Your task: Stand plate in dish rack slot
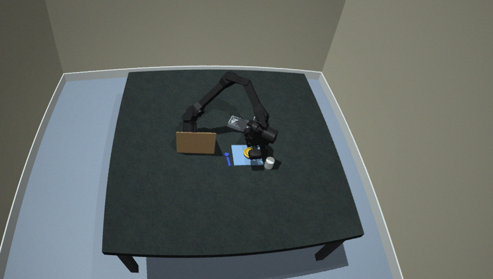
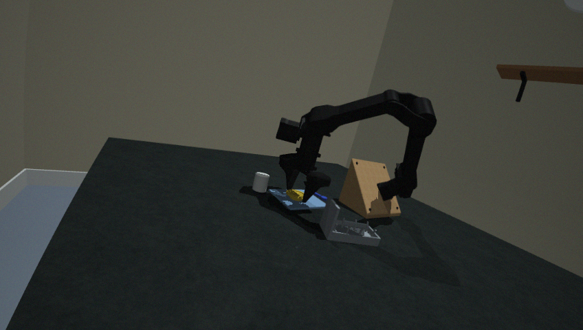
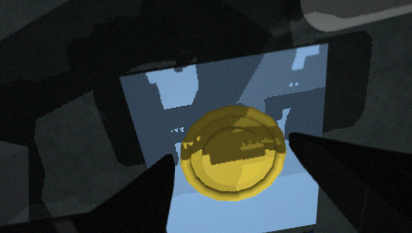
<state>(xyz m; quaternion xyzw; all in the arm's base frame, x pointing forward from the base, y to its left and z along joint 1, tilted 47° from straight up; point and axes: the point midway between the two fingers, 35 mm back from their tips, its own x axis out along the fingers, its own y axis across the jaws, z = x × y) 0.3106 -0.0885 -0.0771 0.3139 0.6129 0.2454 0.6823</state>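
Now: the light blue mat 2 cm behind my gripper tip and 1 cm below it. Also, from my gripper tip: white cup: 8 cm to the right, 8 cm ahead, 1 cm above; then yellow plate: right at my gripper tip; then blue spoon: 12 cm behind, 1 cm to the right, 1 cm below.
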